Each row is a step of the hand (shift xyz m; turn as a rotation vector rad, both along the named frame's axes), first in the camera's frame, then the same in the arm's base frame.
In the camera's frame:
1: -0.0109 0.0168 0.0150 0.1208 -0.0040 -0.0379
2: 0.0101 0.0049 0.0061 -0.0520 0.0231 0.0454
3: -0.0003 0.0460 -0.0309 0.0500 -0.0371 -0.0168
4: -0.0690 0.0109 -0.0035 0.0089 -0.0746 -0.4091
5: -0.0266 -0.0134 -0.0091 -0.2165 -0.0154 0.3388
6: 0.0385 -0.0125 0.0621 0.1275 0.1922 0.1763
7: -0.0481 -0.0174 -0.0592 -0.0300 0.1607 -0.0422
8: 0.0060 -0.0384 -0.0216 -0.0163 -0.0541 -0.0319
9: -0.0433 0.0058 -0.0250 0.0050 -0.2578 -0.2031
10: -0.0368 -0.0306 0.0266 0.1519 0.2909 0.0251
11: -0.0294 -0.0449 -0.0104 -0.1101 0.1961 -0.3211
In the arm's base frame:
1: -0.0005 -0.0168 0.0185 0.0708 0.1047 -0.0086
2: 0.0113 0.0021 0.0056 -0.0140 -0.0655 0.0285
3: -0.0231 0.0281 0.0418 0.0314 0.0408 -0.0389
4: -0.0568 -0.0395 0.0104 -0.2419 0.3146 -0.1246
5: -0.0253 -0.0109 -0.0144 0.0435 -0.3991 0.0265
6: 0.0696 -0.0250 -0.0047 0.1940 -0.0378 0.2126
7: -0.0730 0.0139 -0.0246 -0.0622 0.0292 0.1542
8: -0.0058 0.0168 -0.0408 -0.0283 0.0092 -0.0576
9: -0.0497 -0.0073 0.0026 -0.1024 0.1353 -0.2809
10: -0.0097 -0.0466 -0.0271 0.1113 0.1038 0.2918
11: -0.0259 -0.0147 -0.0459 -0.3009 0.1979 0.1548

